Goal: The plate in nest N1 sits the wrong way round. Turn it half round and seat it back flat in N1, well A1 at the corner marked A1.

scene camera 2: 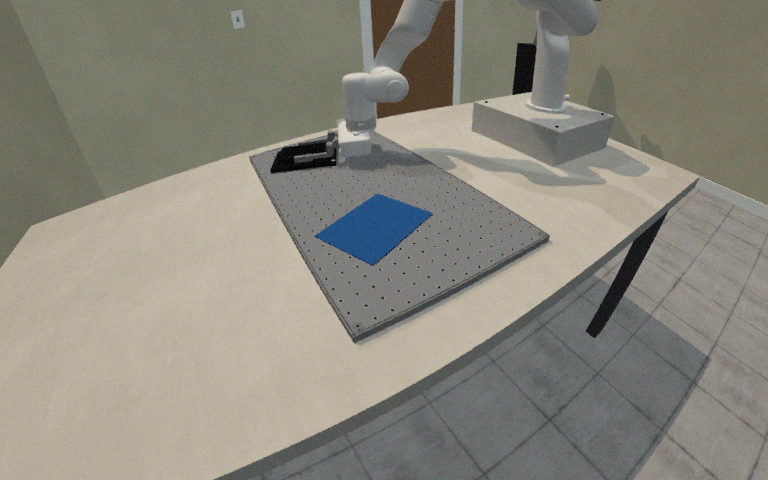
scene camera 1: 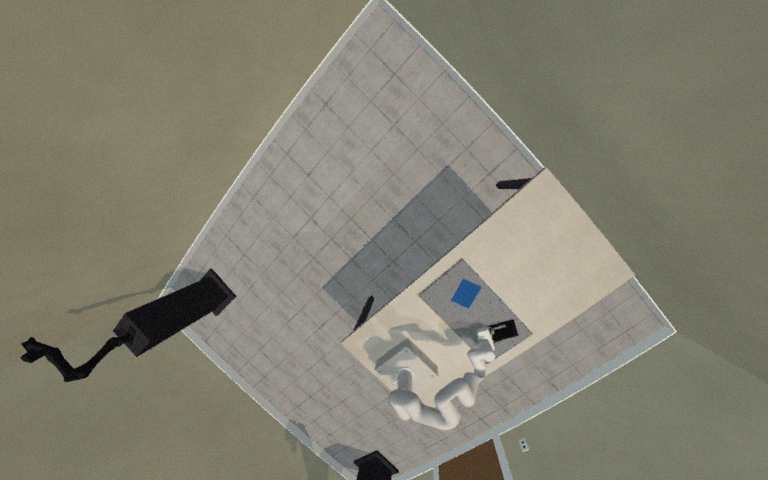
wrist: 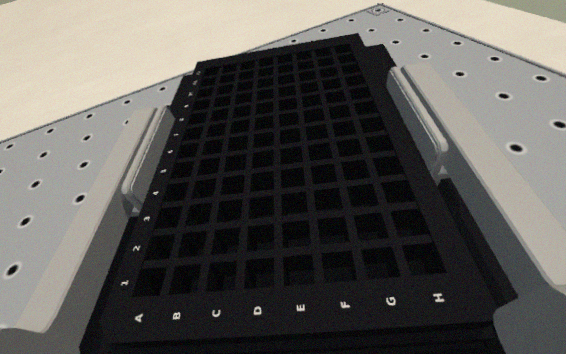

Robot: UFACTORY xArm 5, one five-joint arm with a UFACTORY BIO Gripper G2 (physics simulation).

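My gripper (scene camera 1: 500, 328) (scene camera 2: 310, 152) (wrist: 282, 132) is shut on the black plate (scene camera 1: 509, 326) (wrist: 320, 312), with one finger on each long side. In the wrist view the plate's well A1 is at the near left, H1 at the near right, and column 12 at the far end. Black parts of nest N1 (wrist: 480, 245) show beside and below the plate, which is over or in the nest. The plate looks about level and roughly lined up with the nest. Whether it is seated cannot be told, as it and the fingers hide the nest's inside. The nest's A1 mark does not show.
The nest is at the far end of the grey perforated board (scene camera 1: 464, 271) (scene camera 2: 481, 226) (wrist: 480, 75). A flat blue rectangle (scene camera 1: 466, 293) (scene camera 2: 373, 228) lies near the board's middle. The robot's box base (scene camera 2: 538, 127) stands on the table (scene camera 1: 555, 237) (scene camera 2: 169, 316).
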